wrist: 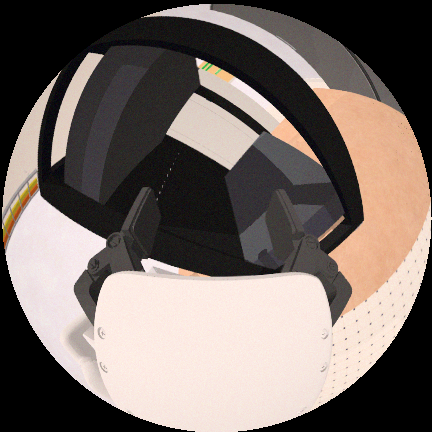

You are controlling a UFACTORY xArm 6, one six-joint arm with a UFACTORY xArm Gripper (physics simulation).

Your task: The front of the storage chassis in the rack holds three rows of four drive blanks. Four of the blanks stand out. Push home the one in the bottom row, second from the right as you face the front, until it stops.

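Frame: origin at the arm's base, x ahead, y left, z up, level; metres.
Seen in the pictures: gripper, fingertip midpoint: (212, 201).
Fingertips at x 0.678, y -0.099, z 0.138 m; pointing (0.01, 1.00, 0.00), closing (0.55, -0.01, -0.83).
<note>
A point is followed by its place in that frame.
A black rack frame (165, 31) curves across the upper part of the wrist view. Dark grey panels (120, 115) {x 0.682, y -0.035, z 0.257 m} show inside it at the left, and a faceted blue-grey block (270, 170) {x 0.677, y 0.166, z -0.055 m} at the right. Between them lies a black surface (200, 185) {x 0.506, y 0.194, z 0.063 m} with a thin dotted line. I cannot tell which of these is the storage chassis; its rows of drive blanks and the bottom-row blank cannot be made out. My gripper (212, 201) {x 0.678, y -0.099, z 0.138 m} is open, its fingers wide apart in front of the dark rack interior, with no object seen between them.
A tan surface (385, 150) {x 1.044, y 0.031, z -0.189 m} lies at the right, above a dotted pale panel (390, 265). A dark grey shape (320, 45) stands at the upper right. A yellow and orange banded strip (22, 204) behind thin grey bars shows at the left edge.
</note>
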